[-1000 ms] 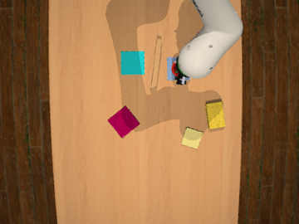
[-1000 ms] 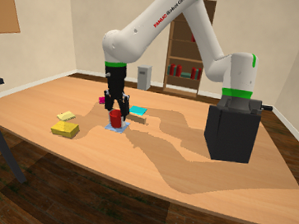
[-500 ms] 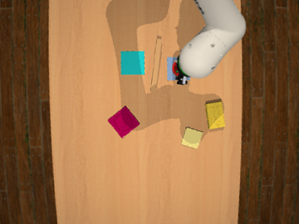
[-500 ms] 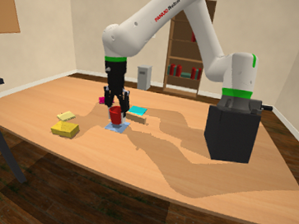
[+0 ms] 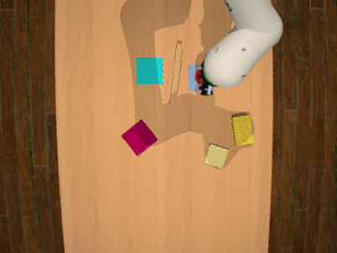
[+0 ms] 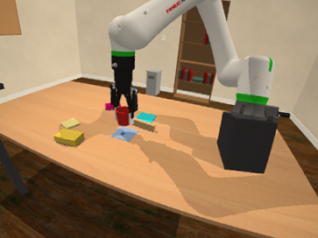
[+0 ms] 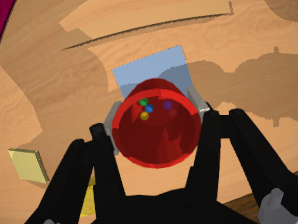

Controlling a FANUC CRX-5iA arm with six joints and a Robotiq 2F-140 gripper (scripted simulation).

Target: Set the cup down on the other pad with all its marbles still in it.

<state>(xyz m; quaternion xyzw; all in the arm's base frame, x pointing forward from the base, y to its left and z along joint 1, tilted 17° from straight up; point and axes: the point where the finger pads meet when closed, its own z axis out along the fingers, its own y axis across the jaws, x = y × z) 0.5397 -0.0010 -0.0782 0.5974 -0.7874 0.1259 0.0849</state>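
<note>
My hand is 9 cm to the left of the thin wooden rail, 9 cm above it and 3 cm past it. Round my hand: yellow sponge 22 cm ahead, 13 cm to the left, 8 cm below; pale yellow block 30 cm ahead, 9 cm below, 1 cm to the left; red cup 2 cm below.
</note>
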